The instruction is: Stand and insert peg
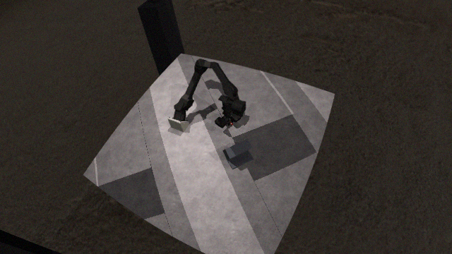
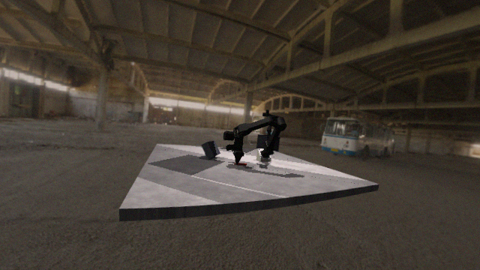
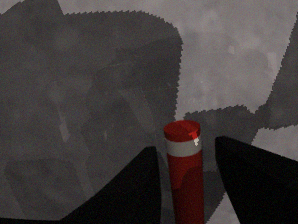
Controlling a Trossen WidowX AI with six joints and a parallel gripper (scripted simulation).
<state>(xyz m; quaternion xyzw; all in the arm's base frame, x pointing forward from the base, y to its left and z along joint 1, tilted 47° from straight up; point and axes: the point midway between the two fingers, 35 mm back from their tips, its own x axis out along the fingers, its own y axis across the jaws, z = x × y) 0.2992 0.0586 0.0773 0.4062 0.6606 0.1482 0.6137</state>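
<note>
Now: the red peg 1 cm behind my gripper tip. Also, from my gripper tip: sloped panel 20 cm to the right, 12 cm ahead, 6 cm above.
</note>
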